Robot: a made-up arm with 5 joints.
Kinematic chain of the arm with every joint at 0, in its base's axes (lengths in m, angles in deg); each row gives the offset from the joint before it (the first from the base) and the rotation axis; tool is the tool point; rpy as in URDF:
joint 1: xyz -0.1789 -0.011 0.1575 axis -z
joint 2: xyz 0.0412 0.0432 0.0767 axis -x
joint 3: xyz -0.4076 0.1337 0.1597 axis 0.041 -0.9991 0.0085
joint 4: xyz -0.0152 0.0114 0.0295 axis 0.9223 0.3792 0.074
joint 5: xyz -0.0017 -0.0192 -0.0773 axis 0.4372 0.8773 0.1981
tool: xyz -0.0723 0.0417 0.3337 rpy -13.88 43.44 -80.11
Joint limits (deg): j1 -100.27..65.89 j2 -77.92..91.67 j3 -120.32..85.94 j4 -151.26..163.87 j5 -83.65..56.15
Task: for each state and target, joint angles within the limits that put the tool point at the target. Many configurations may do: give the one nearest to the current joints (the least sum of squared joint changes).
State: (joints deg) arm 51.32 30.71 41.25 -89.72 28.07
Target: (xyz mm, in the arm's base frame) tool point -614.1 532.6 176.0
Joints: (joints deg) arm 8.41 34.53 46.38 -81.82 22.73
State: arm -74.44 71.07 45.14 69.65 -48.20
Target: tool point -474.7 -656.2 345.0
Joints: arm -87.04 59.74 41.99 75.25 -44.55
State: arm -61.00 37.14 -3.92 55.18 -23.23
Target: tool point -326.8 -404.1 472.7
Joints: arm -100.27 57.74 5.36 86.78 -5.74
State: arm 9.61 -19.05 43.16 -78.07 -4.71
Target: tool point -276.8 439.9 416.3
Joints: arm 34.03 -38.70 65.90 -100.12 -11.38
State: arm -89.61 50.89 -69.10 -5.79 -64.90
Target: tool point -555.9 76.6 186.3
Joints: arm -65.46 61.29 -105.44 16.98 -27.77
